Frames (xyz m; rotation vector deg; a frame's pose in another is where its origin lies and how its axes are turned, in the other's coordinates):
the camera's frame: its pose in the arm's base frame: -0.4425 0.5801 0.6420 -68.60 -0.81 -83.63
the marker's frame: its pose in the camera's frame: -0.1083 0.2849 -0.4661 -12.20 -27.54 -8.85
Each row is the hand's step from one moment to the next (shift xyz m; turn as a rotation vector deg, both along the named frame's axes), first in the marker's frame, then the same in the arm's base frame.
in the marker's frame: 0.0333 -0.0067 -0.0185 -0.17 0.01 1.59
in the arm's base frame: -0.0021 -0.0213 0.0322 0.94 1.28 -0.18
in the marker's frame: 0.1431 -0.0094 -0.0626 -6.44 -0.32 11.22
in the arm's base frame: 0.0141 -0.0890 0.1279 4.19 10.92 -5.53
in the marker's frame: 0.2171 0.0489 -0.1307 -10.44 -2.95 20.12
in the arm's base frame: 0.0401 -0.1972 0.1616 6.43 20.53 -7.73
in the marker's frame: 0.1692 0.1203 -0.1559 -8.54 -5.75 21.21
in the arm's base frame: 0.0507 -0.2404 0.0838 6.08 22.29 -4.67
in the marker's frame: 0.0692 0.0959 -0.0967 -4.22 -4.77 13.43
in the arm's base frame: 0.0304 -0.1493 0.0104 3.61 14.35 -1.35
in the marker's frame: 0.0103 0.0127 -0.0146 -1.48 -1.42 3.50
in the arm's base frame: 0.0034 -0.0215 0.0024 0.67 3.96 -0.58
